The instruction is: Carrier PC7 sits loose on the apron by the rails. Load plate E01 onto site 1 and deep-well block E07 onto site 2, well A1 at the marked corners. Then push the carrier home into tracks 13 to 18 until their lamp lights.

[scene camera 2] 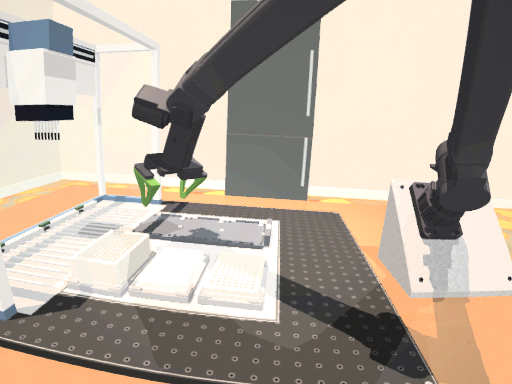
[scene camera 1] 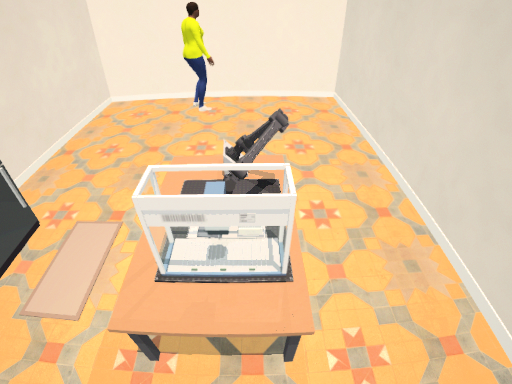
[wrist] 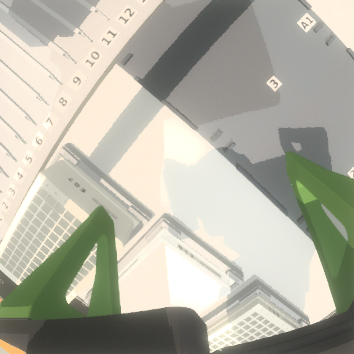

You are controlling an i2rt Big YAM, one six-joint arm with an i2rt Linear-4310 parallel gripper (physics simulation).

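Frame: origin at the arm's base, x left, y ahead, z down, level; millimetres.
Seen in the pictures: gripper, fingertip midpoint: (scene camera 2: 163, 201) (wrist: 193, 188); arm's base, origin of the base link: (scene camera 2: 433, 211) (scene camera 1: 231, 155).
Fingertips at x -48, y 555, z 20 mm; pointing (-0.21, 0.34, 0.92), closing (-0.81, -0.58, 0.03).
Pixels of each thing's middle, then the offset from my fingertips to it. Level surfaces: height alone.
- Carrier PC7, body centre: (wrist: 323, 135) (scene camera 2: 202, 226) dz +80, dx -71, dy -70 mm
- Deep-well block E07, body centre: (wrist: 56, 243) (scene camera 2: 114, 256) (scene camera 1: 250, 226) dz +63, dx +139, dy +49 mm
- smooth white piece, body centre: (wrist: 156, 297) (scene camera 2: 172, 267) dz +76, dx +138, dy -57 mm
- low gridded plate, body centre: (wrist: 237, 344) (scene camera 2: 237, 273) dz +76, dx +143, dy -169 mm
- rail deck, its level: dz +95 mm
- pipette head, body centre: (scene camera 2: 43, 79) dz -253, dx -6, dy +271 mm
- table, its level: dz +109 mm
Carrier PC7 (scene camera 2: 200, 231) (wrist: 225, 65) is a flat grey plate lying on the white apron (scene camera 2: 274, 300) beside the rails; labels 3 and A1 show on it in the wrist view. Deep-well block E07 (scene camera 2: 111, 257) (wrist: 102, 192) is the tall pale block nearest the rails, on a holder. A smooth white piece (scene camera 2: 172, 272) (wrist: 195, 280) stands in the middle, and a low gridded plate (scene camera 2: 236, 277) (wrist: 257, 322) on the far side from the rails. Which one is E01 cannot be read. My gripper (scene camera 2: 165, 200) (wrist: 193, 188) is open and empty, above the carrier's rail end.
The rail deck (scene camera 2: 50, 252) (wrist: 30, 85) has numbered tracks, with 2 to 12 readable in the wrist view. The white enclosure frame (scene camera 1: 215, 202) surrounds it. A pipette head (scene camera 2: 42, 75) hangs over the deck. A person (scene camera 1: 194, 40) stands far behind the table (scene camera 1: 215, 305).
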